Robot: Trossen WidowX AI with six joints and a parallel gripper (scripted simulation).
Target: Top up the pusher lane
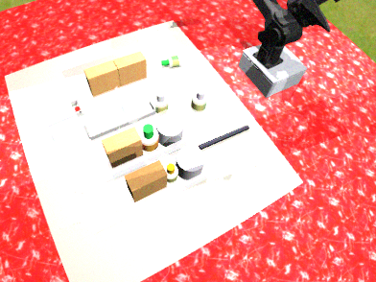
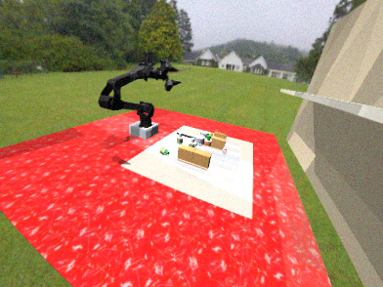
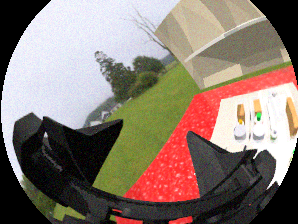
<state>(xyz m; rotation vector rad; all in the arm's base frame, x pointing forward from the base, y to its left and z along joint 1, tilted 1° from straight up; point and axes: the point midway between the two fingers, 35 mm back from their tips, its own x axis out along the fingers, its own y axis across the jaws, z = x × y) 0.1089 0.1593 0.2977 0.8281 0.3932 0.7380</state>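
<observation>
The dark rod lies 350 mm below my gripper tip, 100 mm ahead of it and 70 mm to the right of it. From my gripper tip the other things lie so: sprung lane: 340 mm below, 330 mm ahead, 260 mm to the right; red mark: 370 mm ahead, 290 mm below, 280 mm to the right.
</observation>
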